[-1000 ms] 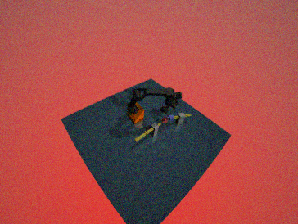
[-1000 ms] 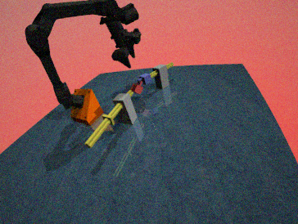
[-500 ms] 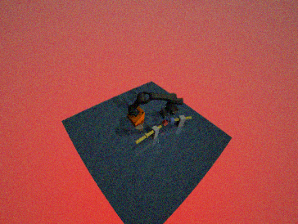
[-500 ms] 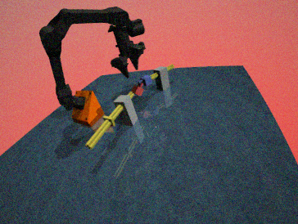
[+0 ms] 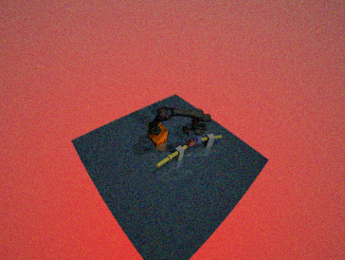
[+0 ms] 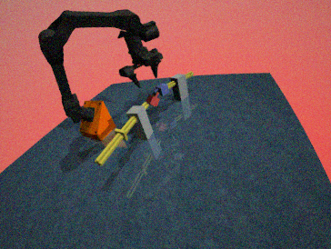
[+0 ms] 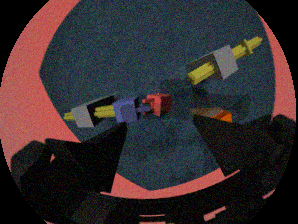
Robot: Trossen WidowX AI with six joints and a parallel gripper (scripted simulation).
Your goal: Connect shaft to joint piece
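Now: the red square joint piece 80 mm below my gripper tip.
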